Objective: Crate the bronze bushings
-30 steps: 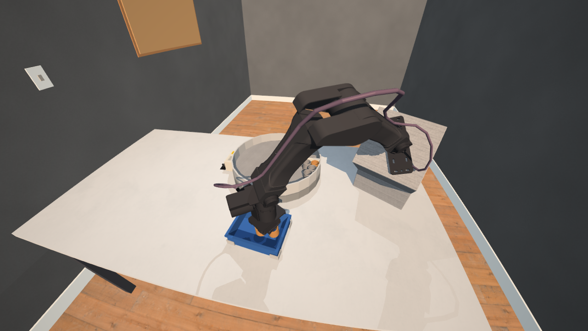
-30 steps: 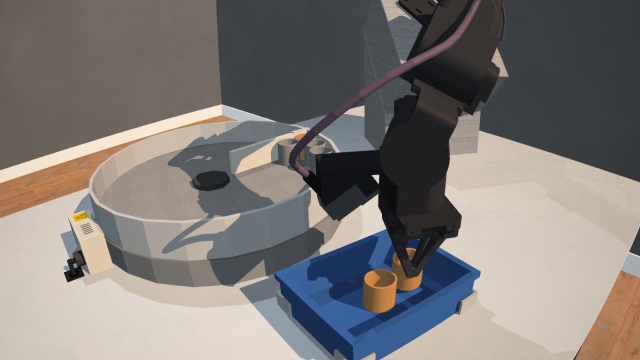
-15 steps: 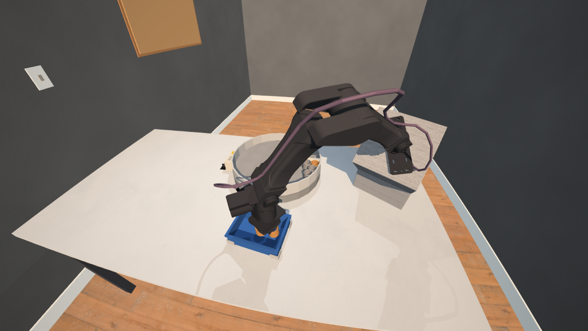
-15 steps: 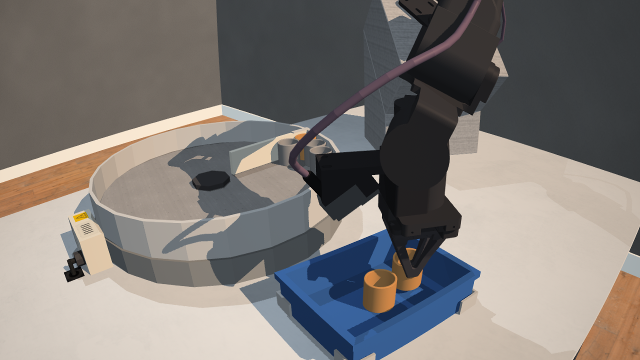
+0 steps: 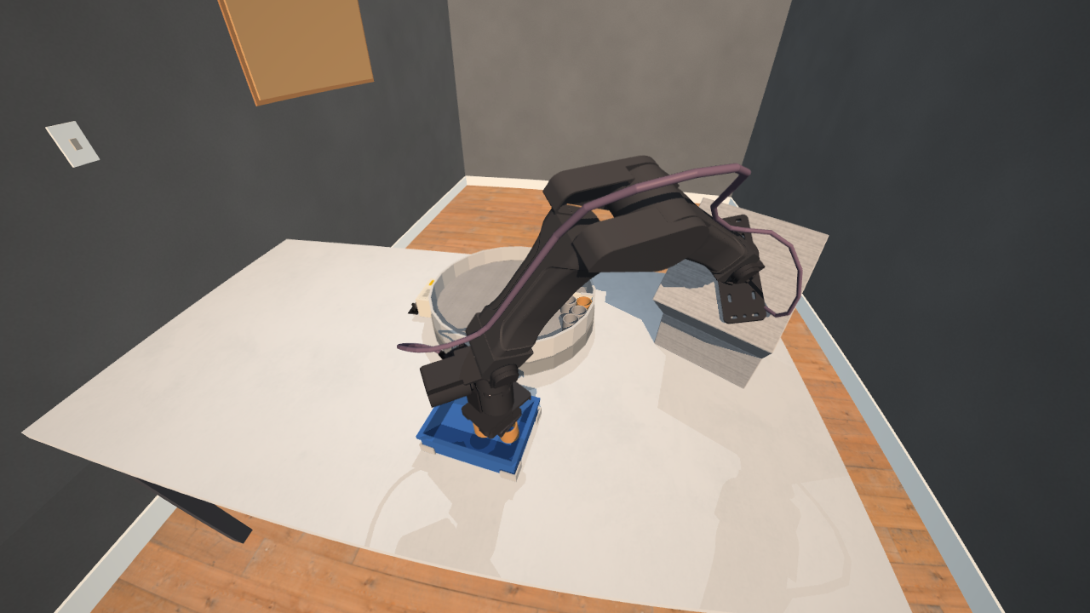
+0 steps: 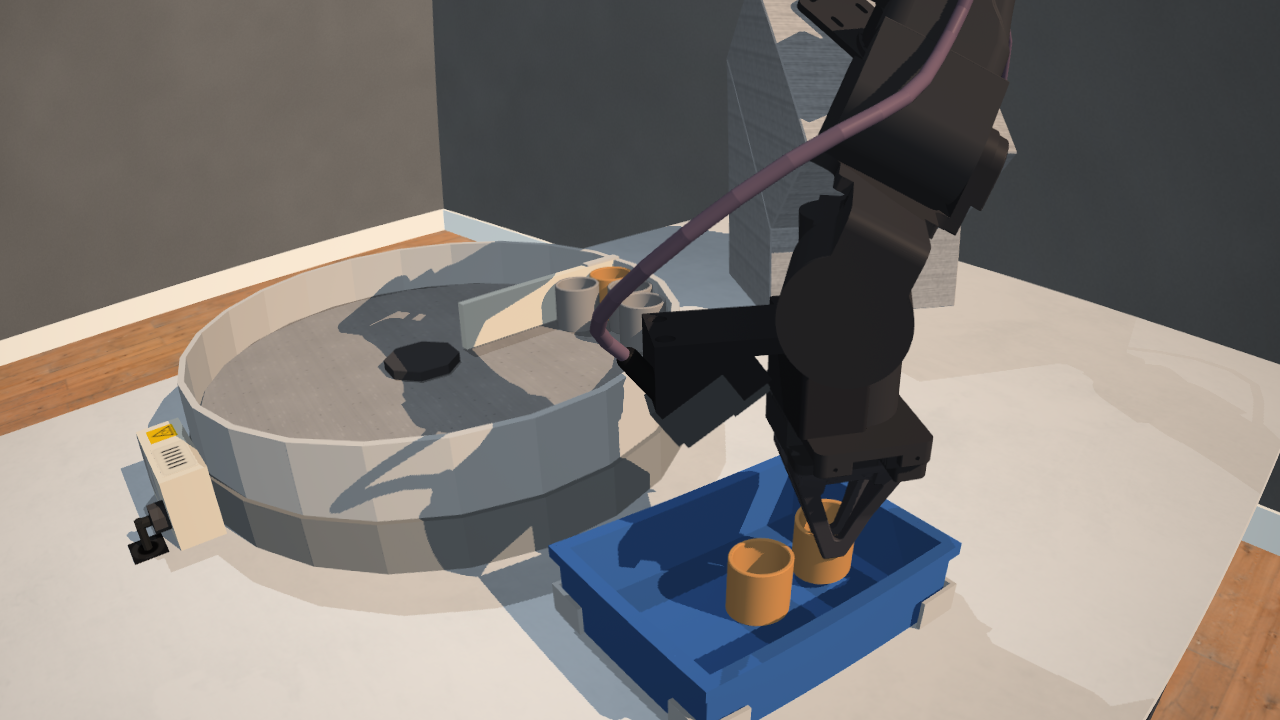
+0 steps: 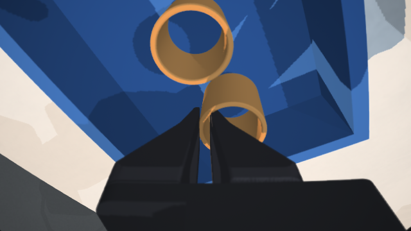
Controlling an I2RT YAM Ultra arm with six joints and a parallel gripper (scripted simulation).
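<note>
The blue crate lies 40 mm ahead of my hand, 10 mm to the right of it and 20 mm below it. Round my hand: round turntable (110 mm ahead, 360 mm to the right, 10 mm above).
</note>
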